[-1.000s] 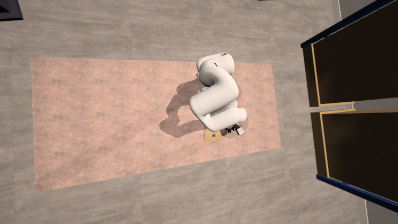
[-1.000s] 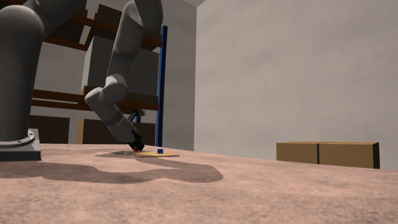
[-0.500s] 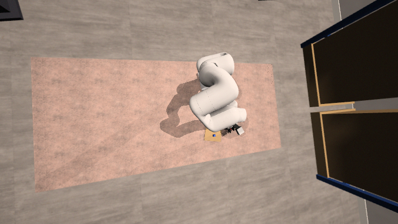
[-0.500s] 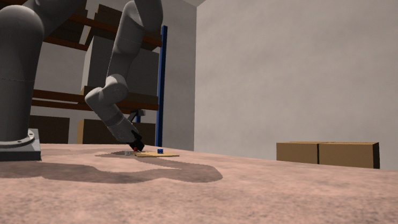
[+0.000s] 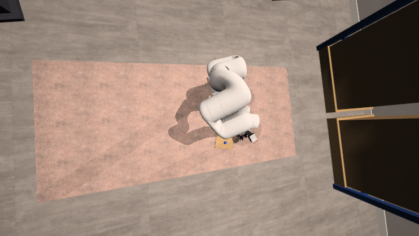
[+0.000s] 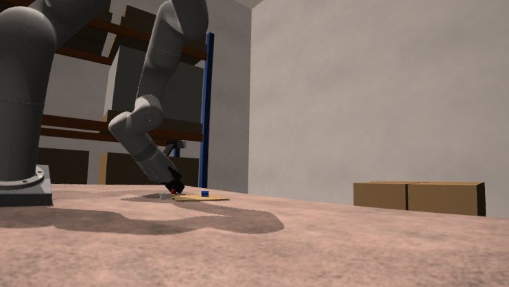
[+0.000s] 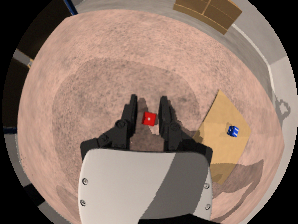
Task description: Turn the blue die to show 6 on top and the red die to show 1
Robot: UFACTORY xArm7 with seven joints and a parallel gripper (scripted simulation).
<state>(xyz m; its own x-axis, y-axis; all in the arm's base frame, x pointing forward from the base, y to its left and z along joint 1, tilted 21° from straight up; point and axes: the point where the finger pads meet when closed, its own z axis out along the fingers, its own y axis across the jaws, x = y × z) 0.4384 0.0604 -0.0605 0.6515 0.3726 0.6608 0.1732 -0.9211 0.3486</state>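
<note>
The red die lies 20 mm below my hand. The rest, counted from my hand: tan mat 150 mm to the right, 20 mm below, 20 mm behind; then blue die 150 mm to the right, 10 mm below; then white die 110 mm to the right, 110 mm behind, 20 mm below.
</note>
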